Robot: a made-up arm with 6 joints.
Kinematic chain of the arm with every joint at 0, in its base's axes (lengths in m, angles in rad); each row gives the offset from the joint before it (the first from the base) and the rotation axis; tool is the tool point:
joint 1: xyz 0 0 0.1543 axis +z
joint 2: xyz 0 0.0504 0 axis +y
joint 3: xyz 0 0 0.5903 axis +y
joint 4: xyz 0 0 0.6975 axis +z
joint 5: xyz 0 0 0 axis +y
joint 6: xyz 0 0 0.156 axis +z
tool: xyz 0 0 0
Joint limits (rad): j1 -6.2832..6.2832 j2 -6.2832..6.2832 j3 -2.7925..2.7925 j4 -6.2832..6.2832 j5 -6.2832..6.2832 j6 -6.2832..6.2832
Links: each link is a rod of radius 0.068 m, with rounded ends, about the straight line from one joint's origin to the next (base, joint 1, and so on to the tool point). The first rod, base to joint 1, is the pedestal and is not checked.
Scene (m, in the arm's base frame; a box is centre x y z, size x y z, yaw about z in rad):
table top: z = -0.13
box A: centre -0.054 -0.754 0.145 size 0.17 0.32 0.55 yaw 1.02
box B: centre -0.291 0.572 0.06 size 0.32 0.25 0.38 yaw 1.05
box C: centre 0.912 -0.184 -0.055 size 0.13 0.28 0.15 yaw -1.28
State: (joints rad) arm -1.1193 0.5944 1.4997 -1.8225 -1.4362 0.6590
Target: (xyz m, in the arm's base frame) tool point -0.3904 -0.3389 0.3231
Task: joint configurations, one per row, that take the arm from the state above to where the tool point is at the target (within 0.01 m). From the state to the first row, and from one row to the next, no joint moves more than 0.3 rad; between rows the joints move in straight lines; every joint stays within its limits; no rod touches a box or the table.
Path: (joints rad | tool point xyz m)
1: -1.1924 0.4847 1.4112 -2.0935 -1.4298 0.5449 | 0.5156 -0.7982 0.3738
2: -1.2655 0.3750 1.3226 -2.3646 -1.4235 0.4308 | 0.4269 -0.8268 0.5033
3: -1.3386 0.2654 1.2341 -2.6356 -1.4171 0.3167 | 0.3252 -0.8315 0.6408
4: -1.4117 0.1557 1.1456 -2.9067 -1.4107 0.2026 | 0.2163 -0.8036 0.7854
5: -1.4847 0.0460 1.0571 -3.1777 -1.4044 0.0885 | 0.1085 -0.7355 0.9328
6: -1.7370 0.0314 1.2739 -3.0009 -1.4975 0.2026 | -0.0517 -0.7447 0.7817
7: -1.9892 0.0169 1.4906 -2.8241 -1.5906 0.3167 | -0.1989 -0.6912 0.6406
8: -2.2414 0.0023 1.7074 -2.6473 -1.6838 0.4308 | -0.3105 -0.5908 0.5153
9: -2.4936 -0.0122 1.9242 -2.4705 -1.7769 0.5449 | -0.3747 -0.4660 0.4091
10: -2.7458 -0.0268 2.1410 -2.2937 -1.8700 0.6590 | -0.3904 -0.3389 0.3231

